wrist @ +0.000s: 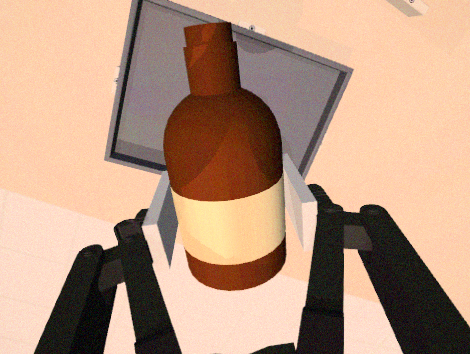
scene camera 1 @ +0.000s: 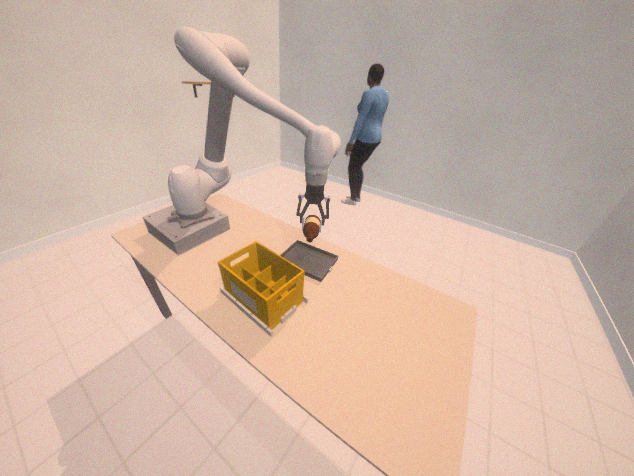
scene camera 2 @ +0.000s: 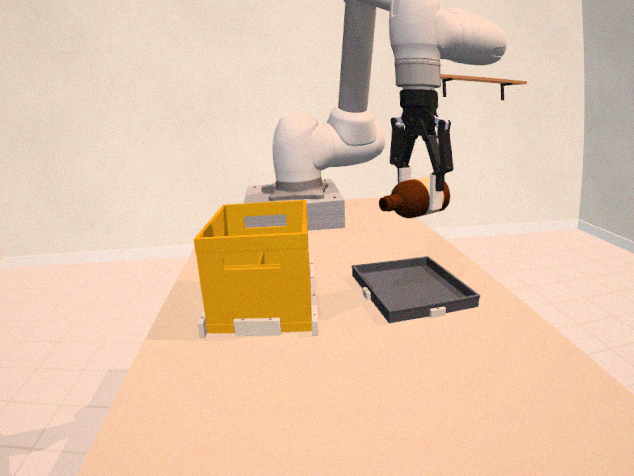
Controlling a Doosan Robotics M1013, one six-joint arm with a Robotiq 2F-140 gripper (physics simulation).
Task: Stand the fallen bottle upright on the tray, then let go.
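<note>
The brown bottle with a cream label hangs in the air, lying roughly level on its side. Its neck points toward the camera in scene camera 1 and to the left in scene camera 2. My gripper points down and is shut on the bottle, with one pale pad on each side of the labelled part. The dark grey tray lies on the table below the bottle, well apart from it.
A yellow crate with inner dividers stands beside the tray, between pale holders on the table. The robot's grey base block is at the table's far end. A person stands behind the table. A wall shelf is at the back.
</note>
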